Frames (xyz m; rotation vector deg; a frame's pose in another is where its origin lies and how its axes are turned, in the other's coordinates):
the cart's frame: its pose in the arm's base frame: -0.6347 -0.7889 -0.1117 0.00 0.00 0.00
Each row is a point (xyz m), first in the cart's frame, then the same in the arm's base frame.
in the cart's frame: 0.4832 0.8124 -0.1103
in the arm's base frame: -0.1515 0.0235 -0.2220
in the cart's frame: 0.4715 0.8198 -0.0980
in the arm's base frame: -0.1632 0.0309 -0.2097
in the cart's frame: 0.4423 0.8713 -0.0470
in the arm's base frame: -0.1924 0.0824 -0.1587
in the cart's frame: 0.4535 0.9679 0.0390
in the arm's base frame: -0.1812 0.1790 -0.0727
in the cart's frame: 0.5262 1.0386 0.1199
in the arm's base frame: -0.1085 0.2497 0.0082
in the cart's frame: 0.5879 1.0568 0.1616
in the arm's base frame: -0.0468 0.2679 0.0499
